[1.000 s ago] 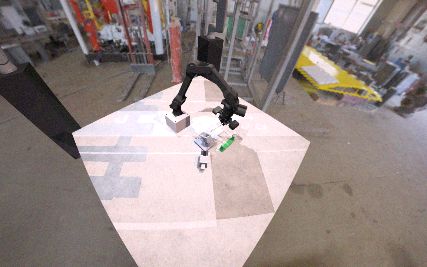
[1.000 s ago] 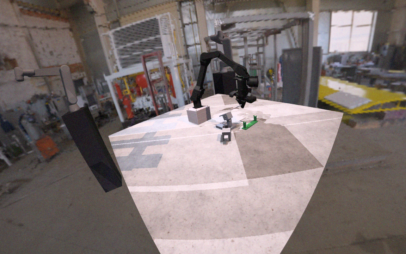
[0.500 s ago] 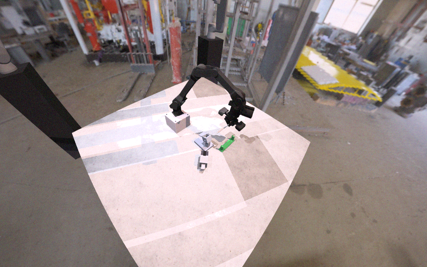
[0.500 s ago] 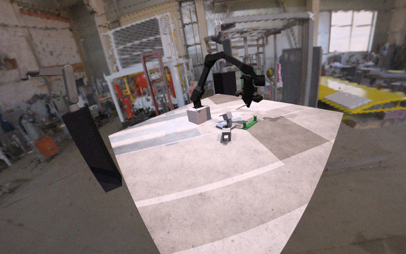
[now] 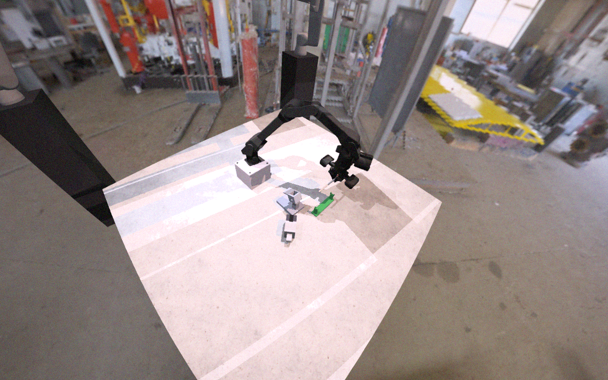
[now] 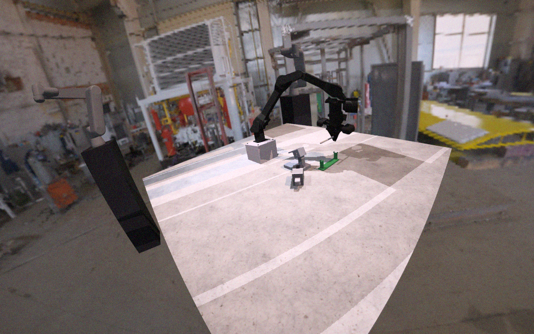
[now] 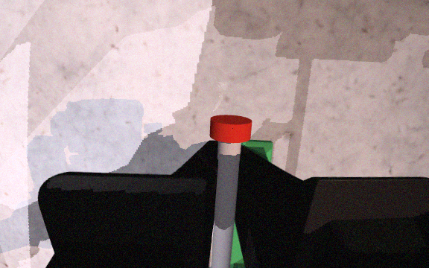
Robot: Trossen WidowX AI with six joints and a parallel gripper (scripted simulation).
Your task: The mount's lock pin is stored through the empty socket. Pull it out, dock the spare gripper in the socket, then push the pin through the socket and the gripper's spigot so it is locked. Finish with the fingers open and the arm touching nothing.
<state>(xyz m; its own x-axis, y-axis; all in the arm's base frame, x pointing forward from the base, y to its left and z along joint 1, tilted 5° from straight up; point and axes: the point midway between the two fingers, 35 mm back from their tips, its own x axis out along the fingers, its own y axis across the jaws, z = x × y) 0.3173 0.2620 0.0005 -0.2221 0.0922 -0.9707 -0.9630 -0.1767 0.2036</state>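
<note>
Now: gripper tip 90 mm to the left of the green stand, 60 mm above it and 40 mm short of it. Round my gripper tip: spare gripper 300 mm to the right, 70 mm ahead, 60 mm below; socket 210 mm to the right, 40 mm below, 40 mm behind.
</note>
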